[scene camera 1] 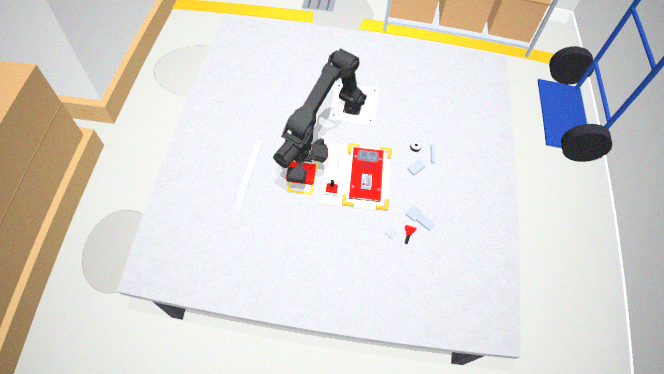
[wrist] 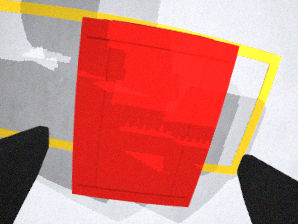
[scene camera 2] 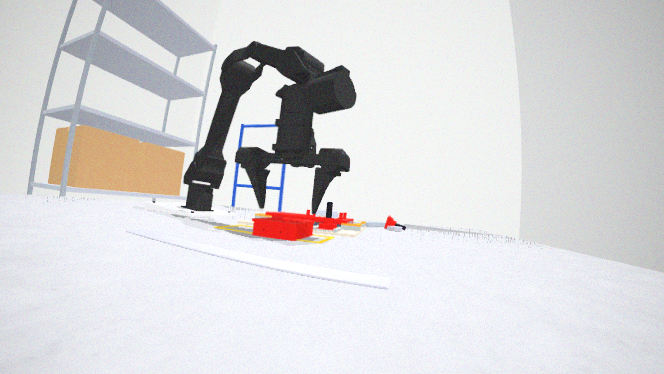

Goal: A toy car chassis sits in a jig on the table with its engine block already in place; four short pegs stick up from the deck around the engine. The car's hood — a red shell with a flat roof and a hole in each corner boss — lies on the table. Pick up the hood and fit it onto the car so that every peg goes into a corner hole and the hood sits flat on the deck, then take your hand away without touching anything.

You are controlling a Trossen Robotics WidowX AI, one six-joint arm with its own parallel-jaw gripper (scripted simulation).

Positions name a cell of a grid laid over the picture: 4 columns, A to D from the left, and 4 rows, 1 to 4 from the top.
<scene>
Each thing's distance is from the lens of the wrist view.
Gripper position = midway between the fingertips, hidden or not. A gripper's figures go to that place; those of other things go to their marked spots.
my gripper (wrist: B3): 10 cm
red hood (wrist: B2): 11 cm
</scene>
